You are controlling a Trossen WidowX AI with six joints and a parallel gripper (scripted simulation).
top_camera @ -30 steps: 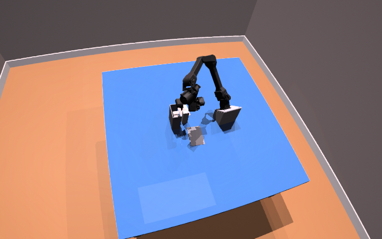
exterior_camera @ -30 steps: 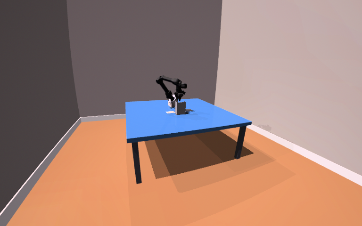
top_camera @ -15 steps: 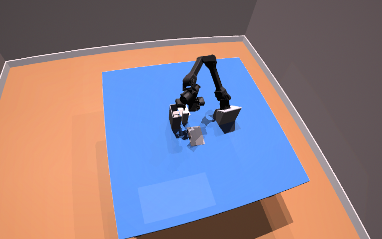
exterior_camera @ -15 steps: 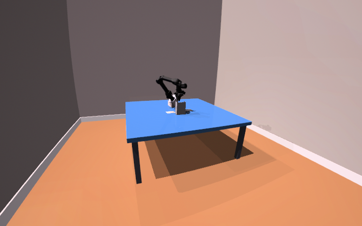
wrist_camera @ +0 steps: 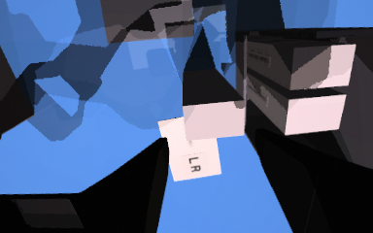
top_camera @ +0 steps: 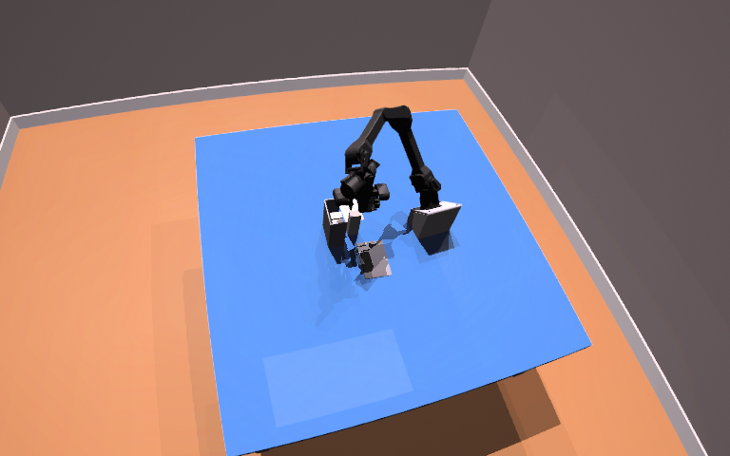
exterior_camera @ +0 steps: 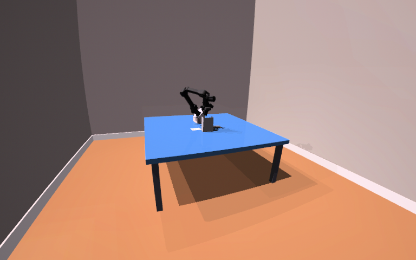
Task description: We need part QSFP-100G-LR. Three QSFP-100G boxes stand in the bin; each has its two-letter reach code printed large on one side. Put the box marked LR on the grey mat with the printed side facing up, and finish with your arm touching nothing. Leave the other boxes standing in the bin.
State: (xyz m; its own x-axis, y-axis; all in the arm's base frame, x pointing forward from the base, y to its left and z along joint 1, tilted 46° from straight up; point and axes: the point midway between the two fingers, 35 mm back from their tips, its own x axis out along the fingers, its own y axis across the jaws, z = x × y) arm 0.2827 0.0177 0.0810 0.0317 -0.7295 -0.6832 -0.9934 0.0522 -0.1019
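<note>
Now: gripper tip 10 mm to the left of the white box and 80 mm above it. From my gripper tip the other things lie so: flat white piece (30 mm behind, 100 mm to the right, 140 mm below); grey mat (30 mm behind, 130 mm to the left, 140 mm below).
</note>
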